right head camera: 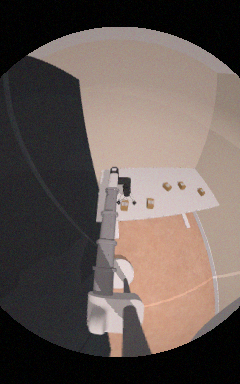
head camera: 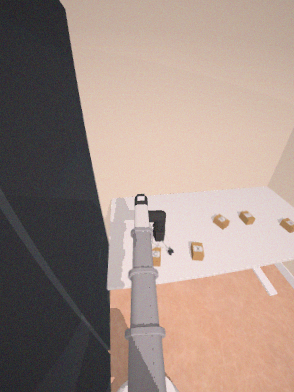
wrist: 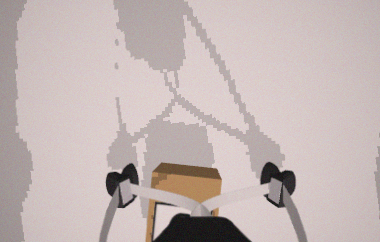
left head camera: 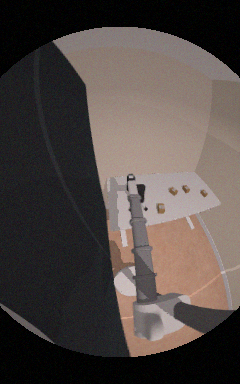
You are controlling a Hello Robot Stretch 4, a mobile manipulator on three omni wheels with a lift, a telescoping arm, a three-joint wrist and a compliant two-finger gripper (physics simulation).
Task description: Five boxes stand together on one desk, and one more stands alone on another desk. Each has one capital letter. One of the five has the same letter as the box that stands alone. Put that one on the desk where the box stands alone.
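Frame: origin at the robot's base, x ahead, y left, z up, level; millimetres.
Seen in the pictures: gripper, fingertip midpoint: (wrist: pixel 200 177); robot's base, origin of the base link: (right head camera: pixel 117 272) (left head camera: pixel 130 280).
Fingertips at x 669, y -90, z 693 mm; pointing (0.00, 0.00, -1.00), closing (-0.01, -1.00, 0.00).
Offsets run from my fingertips to a thing's top centre. "pt": to the spot under its first point. Level surfaces: height alone.
Five brown boxes stand on a white desk @[0 mm up] (head camera: pixel 235 245) (right head camera: pixel 175 204) (wrist: pixel 325 100). The leftmost box @[32 mm back, 18 mm left, 50 mm up] (head camera: pixel 156 256) (right head camera: pixel 124 205) (wrist: pixel 187 187) is below my gripper (right head camera: pixel 126 202) (wrist: pixel 200 177), which is open, with a fingertip on either side of it in the wrist view. The gripper's body hides most of its label there, and I cannot read its letter. A second box @[11 mm back, 229 mm right, 50 mm up] (head camera: pixel 197 251) (left head camera: pixel 161 208) (right head camera: pixel 150 203) stands to its right. Three more boxes, one of them @[220 mm ahead, 472 mm right, 50 mm up] (head camera: pixel 221 221) (left head camera: pixel 173 191) (right head camera: pixel 167 186) nearer the middle, stand farther right; their letters are too small to read. The lone box does not show.
A large dark surface (head camera: pixel 40 150) (left head camera: pixel 50 200) (right head camera: pixel 45 160) fills the left side, close beside my extended arm (head camera: pixel 144 300) (left head camera: pixel 141 250) (right head camera: pixel 106 250). A beige wall (head camera: pixel 175 100) rises behind the desk. Orange floor @[720 mm down] (head camera: pixel 215 325) lies in front, with white desk legs @[pt 86 mm ahead, 1090 mm right, 695 mm down] (head camera: pixel 265 281) at the front edge.
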